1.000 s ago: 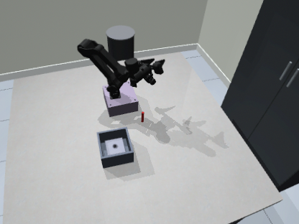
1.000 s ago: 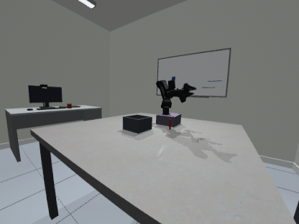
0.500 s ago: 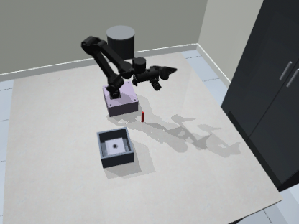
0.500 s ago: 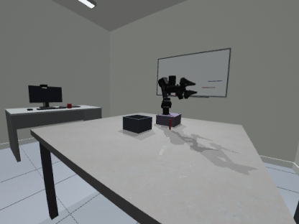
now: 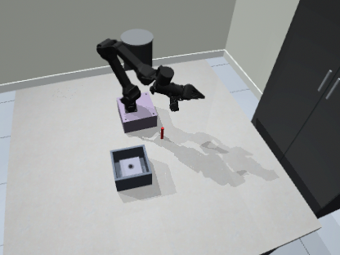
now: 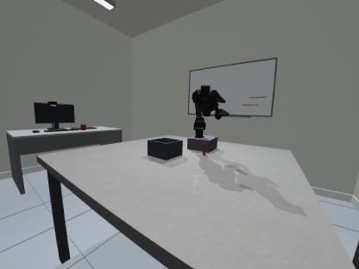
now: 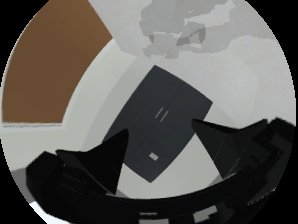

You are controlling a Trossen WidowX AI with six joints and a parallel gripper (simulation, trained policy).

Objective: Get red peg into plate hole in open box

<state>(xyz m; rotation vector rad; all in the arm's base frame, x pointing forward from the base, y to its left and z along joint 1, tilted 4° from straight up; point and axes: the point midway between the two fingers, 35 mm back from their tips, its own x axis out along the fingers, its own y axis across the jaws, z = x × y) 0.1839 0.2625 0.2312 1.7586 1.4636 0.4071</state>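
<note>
Now: gripper tip 50 mm past the red peg, 160 mm to the left of it and 260 mm above it. From my gripper tip the other things lie so: dark box 130 mm ahead, 340 mm to the right, 280 mm below.
</note>
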